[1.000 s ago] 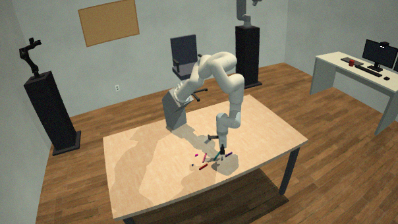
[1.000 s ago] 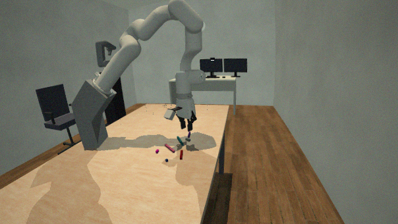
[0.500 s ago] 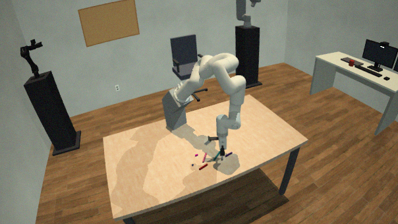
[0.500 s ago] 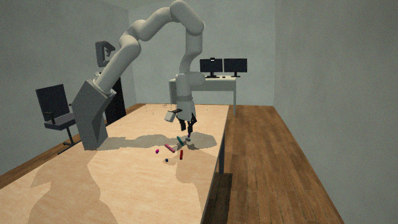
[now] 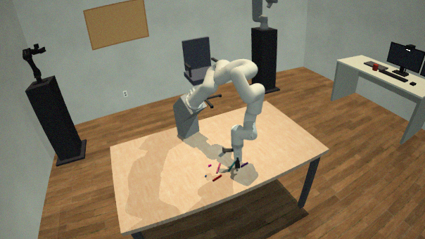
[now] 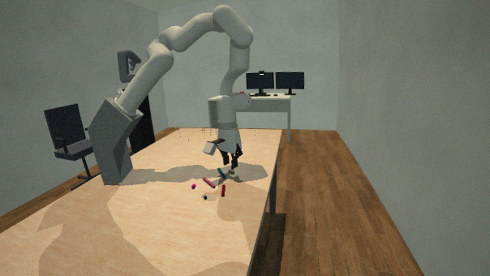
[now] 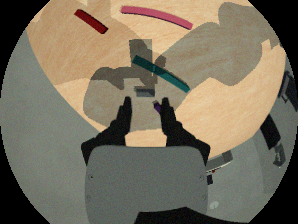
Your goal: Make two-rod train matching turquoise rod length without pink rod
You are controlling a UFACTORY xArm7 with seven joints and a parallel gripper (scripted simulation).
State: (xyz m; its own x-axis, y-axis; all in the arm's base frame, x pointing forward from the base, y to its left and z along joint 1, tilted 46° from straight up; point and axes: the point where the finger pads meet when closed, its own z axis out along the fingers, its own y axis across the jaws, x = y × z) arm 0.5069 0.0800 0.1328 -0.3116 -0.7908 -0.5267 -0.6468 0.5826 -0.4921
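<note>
My gripper is now 50 mm above the grey rod. The rest, counted from my hand: pink rod 60 mm behind, 110 mm to the right, 50 mm below; turquoise rod 40 mm behind, 20 mm to the right, 50 mm below; purple rod 10 mm behind, 60 mm to the left, 50 mm below.
</note>
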